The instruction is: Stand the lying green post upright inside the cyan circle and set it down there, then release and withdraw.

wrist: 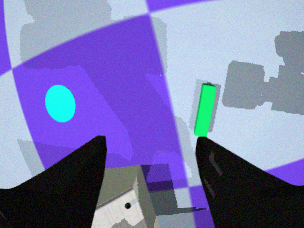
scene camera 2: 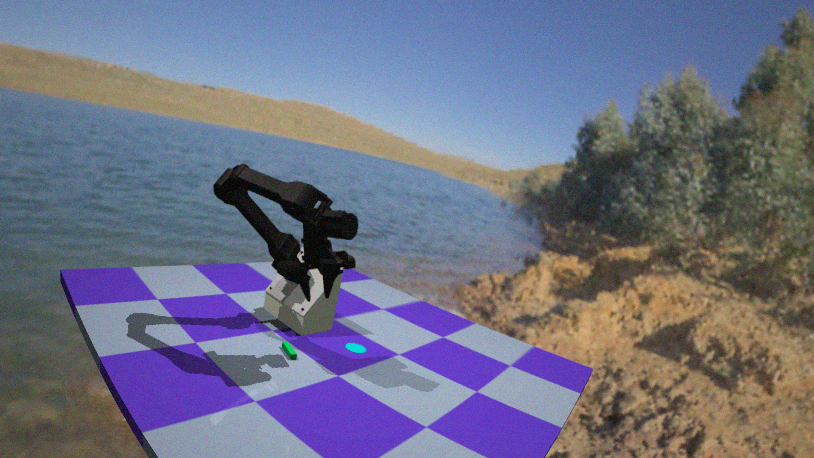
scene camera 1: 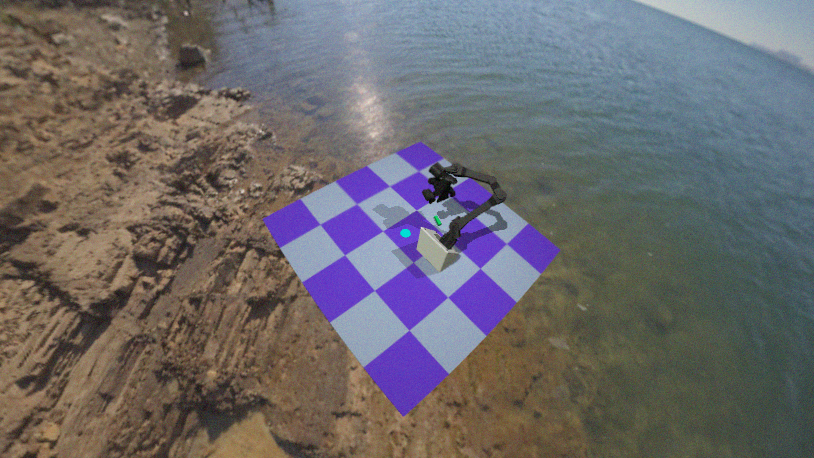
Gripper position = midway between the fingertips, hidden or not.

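There is a cyan circle (wrist: 60, 102) here, and a green post (wrist: 207, 93) as well. As for my gripper (scene camera 2: 317, 299), I can see it in that camera, and the same gripper (wrist: 151, 144) is visible to me from the wrist too.
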